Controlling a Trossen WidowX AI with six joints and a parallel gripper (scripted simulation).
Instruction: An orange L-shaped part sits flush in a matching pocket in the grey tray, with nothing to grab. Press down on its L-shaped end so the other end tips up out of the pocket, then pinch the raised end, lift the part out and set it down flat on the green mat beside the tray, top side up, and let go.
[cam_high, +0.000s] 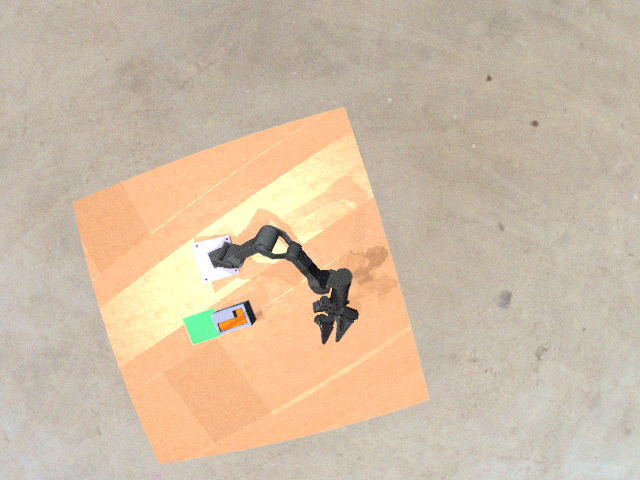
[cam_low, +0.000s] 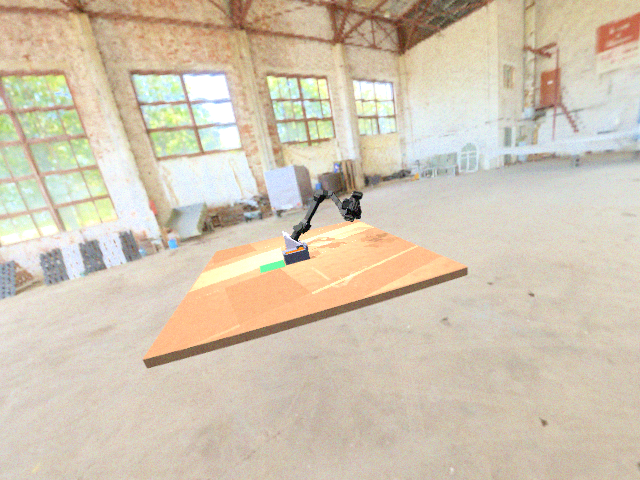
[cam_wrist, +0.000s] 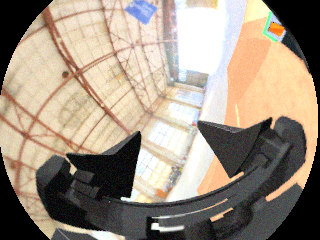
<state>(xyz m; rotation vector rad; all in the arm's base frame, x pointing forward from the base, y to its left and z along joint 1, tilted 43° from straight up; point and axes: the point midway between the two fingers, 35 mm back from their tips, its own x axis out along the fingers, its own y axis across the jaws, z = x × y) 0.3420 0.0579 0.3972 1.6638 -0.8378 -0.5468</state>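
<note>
The orange L-shaped part lies 33 cm to the right of my gripper tip, 26 cm below it and 15 cm behind it. Round my gripper tip: green mat 50 cm to the right, 32 cm below, 16 cm behind.
</note>
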